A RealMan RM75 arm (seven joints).
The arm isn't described. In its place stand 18 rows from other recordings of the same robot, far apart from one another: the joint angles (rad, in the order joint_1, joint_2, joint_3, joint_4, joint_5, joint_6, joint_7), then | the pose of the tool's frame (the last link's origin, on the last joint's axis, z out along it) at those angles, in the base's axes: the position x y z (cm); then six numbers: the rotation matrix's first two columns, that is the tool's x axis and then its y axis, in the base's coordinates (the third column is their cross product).
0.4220, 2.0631, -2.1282, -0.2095, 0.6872, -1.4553, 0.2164 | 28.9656, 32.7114, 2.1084, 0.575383, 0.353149, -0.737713, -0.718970, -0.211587, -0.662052
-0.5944, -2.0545, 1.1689, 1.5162, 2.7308, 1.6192, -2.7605 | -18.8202, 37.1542, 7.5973, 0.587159, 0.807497, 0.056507, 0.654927, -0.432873, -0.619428
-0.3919, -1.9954, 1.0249, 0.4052, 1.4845, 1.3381, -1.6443 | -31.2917, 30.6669, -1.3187, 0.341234, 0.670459, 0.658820, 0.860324, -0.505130, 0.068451
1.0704, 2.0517, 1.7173, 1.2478, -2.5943, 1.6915, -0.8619 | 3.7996, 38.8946, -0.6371, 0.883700, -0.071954, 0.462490, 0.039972, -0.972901, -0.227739
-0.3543, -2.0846, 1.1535, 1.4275, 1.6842, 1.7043, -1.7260 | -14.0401, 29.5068, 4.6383, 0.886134, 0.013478, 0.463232, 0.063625, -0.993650, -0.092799
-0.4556, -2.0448, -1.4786, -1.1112, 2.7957, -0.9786, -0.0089 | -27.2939, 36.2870, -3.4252, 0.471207, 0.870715, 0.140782, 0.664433, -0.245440, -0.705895
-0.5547, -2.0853, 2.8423, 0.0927, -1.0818, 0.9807, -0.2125 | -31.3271, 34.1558, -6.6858, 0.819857, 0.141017, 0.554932, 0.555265, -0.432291, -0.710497
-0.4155, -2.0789, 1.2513, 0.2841, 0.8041, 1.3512, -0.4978 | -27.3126, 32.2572, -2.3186, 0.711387, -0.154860, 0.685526, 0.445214, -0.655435, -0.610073
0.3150, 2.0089, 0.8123, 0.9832, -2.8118, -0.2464, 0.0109 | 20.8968, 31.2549, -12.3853, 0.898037, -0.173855, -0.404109, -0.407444, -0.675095, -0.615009
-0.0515, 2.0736, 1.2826, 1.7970, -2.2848, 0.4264, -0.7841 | 13.9080, 30.7549, 1.2909, 0.867038, -0.119888, -0.483603, -0.464828, -0.544102, -0.698490
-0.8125, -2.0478, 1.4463, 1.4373, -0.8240, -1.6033, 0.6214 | -5.9924, 35.7179, -0.6161, 0.934848, 0.328687, -0.134257, 0.296032, -0.930349, -0.216370
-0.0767, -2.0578, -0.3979, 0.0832, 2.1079, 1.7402, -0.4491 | -38.1224, 16.4182, 2.6633, 0.629991, -0.109564, 0.768835, 0.733417, -0.241599, -0.635398
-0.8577, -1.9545, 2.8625, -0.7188, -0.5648, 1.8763, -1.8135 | -23.9208, 37.5124, 10.7902, 0.424756, 0.561785, 0.709915, 0.748542, -0.658988, 0.073616
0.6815, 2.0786, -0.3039, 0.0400, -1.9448, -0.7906, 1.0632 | 30.7202, 34.7050, -10.0948, 0.550272, -0.607397, -0.572948, -0.833367, -0.442213, -0.331583
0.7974, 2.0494, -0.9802, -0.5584, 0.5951, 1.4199, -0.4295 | 25.6720, 35.3625, -4.4238, 0.139502, -0.986691, 0.083548, -0.962105, -0.155021, -0.224328
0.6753, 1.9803, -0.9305, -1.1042, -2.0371, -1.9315, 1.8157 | 16.2085, 33.9998, 6.2969, 0.957197, -0.216634, -0.191949, -0.203445, -0.975286, 0.086185
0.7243, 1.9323, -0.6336, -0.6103, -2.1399, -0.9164, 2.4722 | 28.6968, 45.2408, 8.8469, 0.087221, -0.637084, -0.765844, -0.994402, -0.009649, -0.105224
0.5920, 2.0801, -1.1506, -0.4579, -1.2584, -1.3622, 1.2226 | 19.7529, 35.8106, -3.5141, 0.610270, -0.222503, -0.760304, -0.464156, -0.878182, -0.115562
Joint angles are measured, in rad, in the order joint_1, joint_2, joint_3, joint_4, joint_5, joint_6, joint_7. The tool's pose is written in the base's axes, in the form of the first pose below.
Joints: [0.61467, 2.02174, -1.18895, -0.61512, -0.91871, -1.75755, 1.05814]
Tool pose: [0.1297, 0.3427, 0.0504], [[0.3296, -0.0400, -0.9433], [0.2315, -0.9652, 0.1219], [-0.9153, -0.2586, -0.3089]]
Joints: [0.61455, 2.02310, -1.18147, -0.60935, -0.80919, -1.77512, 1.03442]
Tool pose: [0.1272, 0.3447, 0.0658], [[0.2318, -0.0738, -0.9700], [0.2871, -0.9475, 0.1407], [-0.9294, -0.3111, -0.1984]]
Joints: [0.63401, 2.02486, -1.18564, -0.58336, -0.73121, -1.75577, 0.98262]
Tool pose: [0.1236, 0.3524, 0.0716], [[0.1843, -0.1162, -0.9760], [0.3412, -0.9237, 0.1744], [-0.9218, -0.3651, -0.1306]]
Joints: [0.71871, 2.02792, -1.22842, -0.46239, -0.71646, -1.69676, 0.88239]
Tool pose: [0.1137, 0.3692, 0.0485], [[0.2371, -0.1401, -0.9613], [0.3418, -0.9142, 0.2175], [-0.9093, -0.3802, -0.1689]]
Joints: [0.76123, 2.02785, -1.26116, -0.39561, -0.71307, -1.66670, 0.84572]
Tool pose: [0.1103, 0.3756, 0.0340], [[0.2793, -0.1457, -0.9491], [0.3205, -0.9176, 0.2352], [-0.9051, -0.3699, -0.2096]]
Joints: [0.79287, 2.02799, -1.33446, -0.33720, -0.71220, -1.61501, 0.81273]
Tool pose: [0.1101, 0.3788, 0.0123], [[0.3590, -0.1402, -0.9227], [0.2789, -0.9273, 0.2495], [-0.8907, -0.3470, -0.2938]]
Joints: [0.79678, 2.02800, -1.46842, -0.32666, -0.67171, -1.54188, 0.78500]
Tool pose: [0.1118, 0.3771, -0.0100], [[0.4457, -0.1223, -0.8868], [0.2434, -0.9368, 0.2515], [-0.8615, -0.3279, -0.3877]]
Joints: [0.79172, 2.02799, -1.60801, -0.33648, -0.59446, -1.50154, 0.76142]
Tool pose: [0.1111, 0.3713, -0.0251], [[0.4843, -0.0973, -0.8695], [0.2263, -0.9460, 0.2319], [-0.8451, -0.3091, -0.4362]]
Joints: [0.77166, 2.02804, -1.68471, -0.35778, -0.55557, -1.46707, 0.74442]
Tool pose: [0.1145, 0.3666, -0.0337], [[0.5112, -0.0915, -0.8546], [0.2196, -0.9474, 0.2328], [-0.8309, -0.3067, -0.4642]]
